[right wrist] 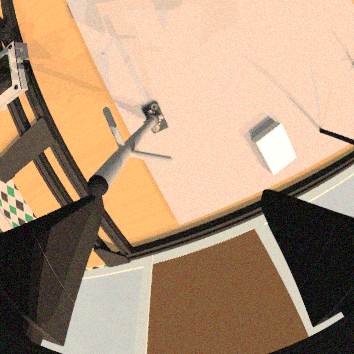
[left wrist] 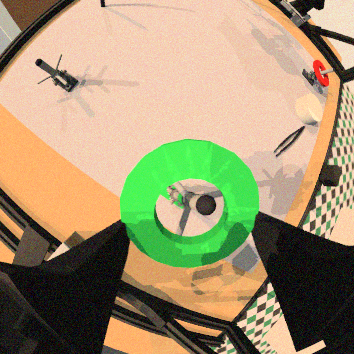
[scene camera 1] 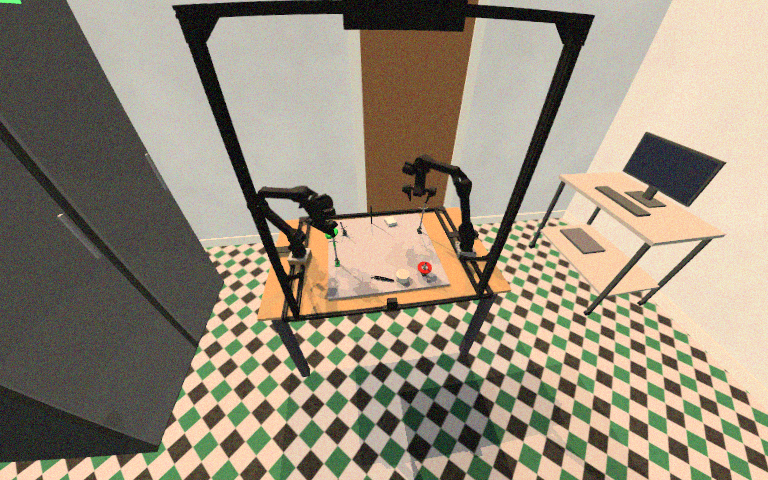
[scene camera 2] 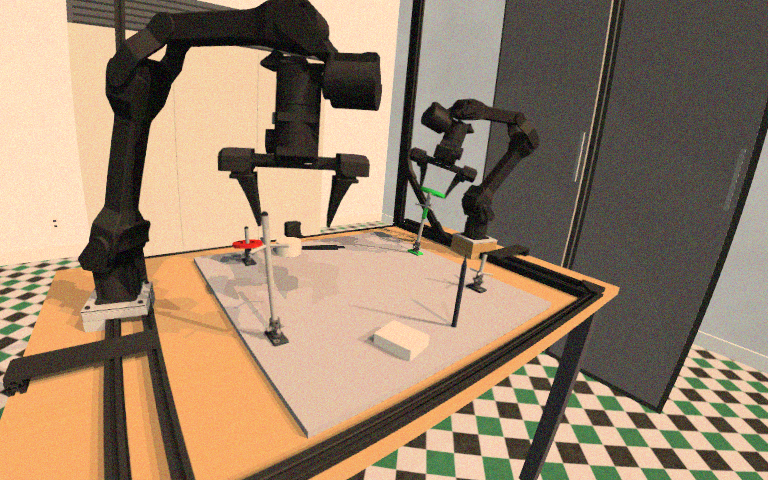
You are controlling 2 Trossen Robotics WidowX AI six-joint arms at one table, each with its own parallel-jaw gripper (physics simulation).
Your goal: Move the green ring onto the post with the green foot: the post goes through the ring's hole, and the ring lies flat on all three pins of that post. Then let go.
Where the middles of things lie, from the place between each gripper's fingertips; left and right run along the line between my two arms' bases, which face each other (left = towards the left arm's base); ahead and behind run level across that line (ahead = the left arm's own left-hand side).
Labels:
The white block (scene camera 2: 399,339) lies 180 mm below my right hand, 150 mm to the left of it and 70 mm ahead of it. Round my right hand: green-footed post (left wrist: 204,203): 480 mm to the left, 250 mm behind, 90 mm below; green ring (left wrist: 186,158): 480 mm to the left, 250 mm behind, 10 mm below.
Right now my left hand is 10 mm to the left of the green-footed post and 70 mm above it. Also, from my left hand: white block: 320 mm ahead, 330 mm to the right, 170 mm below; green ring: 10 mm ahead, 10 mm to the right, 10 mm above.

